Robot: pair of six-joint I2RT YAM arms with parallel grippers.
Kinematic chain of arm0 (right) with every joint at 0, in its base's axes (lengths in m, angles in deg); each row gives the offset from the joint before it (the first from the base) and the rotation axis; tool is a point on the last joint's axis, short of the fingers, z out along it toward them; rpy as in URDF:
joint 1: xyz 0 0 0.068 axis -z
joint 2: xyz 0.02 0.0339 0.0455 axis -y
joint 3: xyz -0.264 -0.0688 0 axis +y
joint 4: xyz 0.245 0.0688 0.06 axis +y
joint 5: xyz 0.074 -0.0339 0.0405 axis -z
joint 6: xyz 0.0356 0 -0.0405 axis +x
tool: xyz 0 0 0 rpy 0 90 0
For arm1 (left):
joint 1: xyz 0 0 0.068 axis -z
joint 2: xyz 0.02 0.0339 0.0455 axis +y
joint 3: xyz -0.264 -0.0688 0 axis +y
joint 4: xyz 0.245 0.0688 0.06 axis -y
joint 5: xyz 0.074 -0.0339 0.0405 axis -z
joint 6: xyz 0.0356 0 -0.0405 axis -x
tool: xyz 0 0 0 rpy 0 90 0
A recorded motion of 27 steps. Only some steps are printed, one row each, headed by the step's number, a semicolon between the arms.
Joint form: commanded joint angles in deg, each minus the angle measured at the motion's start. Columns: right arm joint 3, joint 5, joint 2, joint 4, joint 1, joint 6; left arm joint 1, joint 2, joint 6, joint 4, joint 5, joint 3.
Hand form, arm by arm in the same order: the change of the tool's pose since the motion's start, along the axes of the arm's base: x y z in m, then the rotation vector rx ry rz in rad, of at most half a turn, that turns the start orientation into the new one. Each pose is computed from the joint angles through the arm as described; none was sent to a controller.
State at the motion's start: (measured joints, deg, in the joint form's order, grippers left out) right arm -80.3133 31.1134 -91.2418 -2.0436 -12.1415 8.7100; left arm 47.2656 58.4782 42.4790 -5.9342 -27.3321 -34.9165
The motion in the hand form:
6: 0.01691 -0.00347 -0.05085 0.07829 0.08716 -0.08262; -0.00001 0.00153 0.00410 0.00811 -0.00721 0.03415
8: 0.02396 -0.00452 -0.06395 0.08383 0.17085 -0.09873; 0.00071 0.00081 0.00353 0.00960 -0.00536 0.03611
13: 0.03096 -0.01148 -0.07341 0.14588 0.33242 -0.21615; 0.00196 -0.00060 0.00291 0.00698 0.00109 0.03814
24: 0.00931 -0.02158 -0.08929 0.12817 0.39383 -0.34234; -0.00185 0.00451 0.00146 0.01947 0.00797 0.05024
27: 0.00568 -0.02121 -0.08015 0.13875 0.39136 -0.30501; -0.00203 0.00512 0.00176 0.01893 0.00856 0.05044
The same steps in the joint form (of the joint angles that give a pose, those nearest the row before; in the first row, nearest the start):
6: 3.59 2.64 -4.55 -0.25 0.80 7.28; 0.02 -0.30 0.50 -1.45 -2.02 -0.85
8: 1.83 2.55 -6.83 4.83 1.15 9.03; 0.02 0.06 0.59 -1.36 -2.11 -0.94
13: -5.37 5.01 -10.71 21.78 2.12 17.83; 0.02 0.67 1.03 -1.36 -2.02 -1.21
24: -0.28 10.38 -7.90 26.48 2.65 21.88; -0.07 -0.82 1.20 -3.03 -2.64 -0.51
27: -0.63 8.36 -6.59 27.00 2.65 21.00; -0.16 -1.00 1.20 -3.20 -2.55 -0.50

